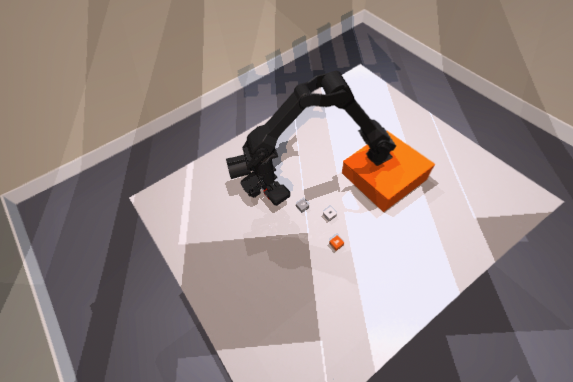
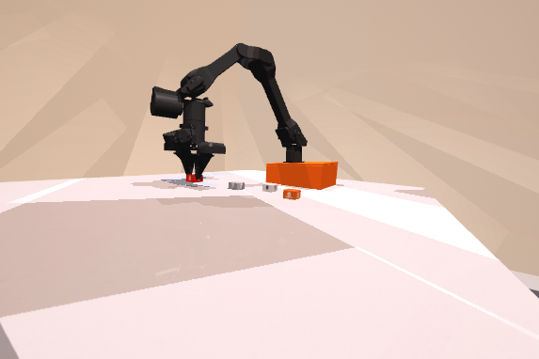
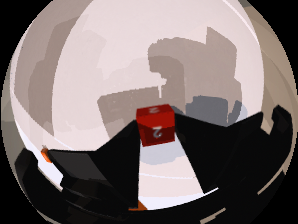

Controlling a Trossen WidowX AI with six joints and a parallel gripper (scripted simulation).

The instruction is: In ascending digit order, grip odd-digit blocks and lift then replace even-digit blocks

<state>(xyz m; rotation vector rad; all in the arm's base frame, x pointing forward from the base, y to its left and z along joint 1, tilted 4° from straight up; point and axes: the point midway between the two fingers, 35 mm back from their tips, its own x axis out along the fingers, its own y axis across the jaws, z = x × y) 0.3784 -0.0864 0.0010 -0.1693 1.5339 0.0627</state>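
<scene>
My gripper tip is now 260 mm to the right of the orange block, 100 mm past it and 10 mm above it. Also, from my gripper tip: grey block (90 mm to the left, 80 mm behind, 10 mm below); red block (right at my gripper tip); white block (160 mm to the left, 140 mm behind, 10 mm below).
</scene>
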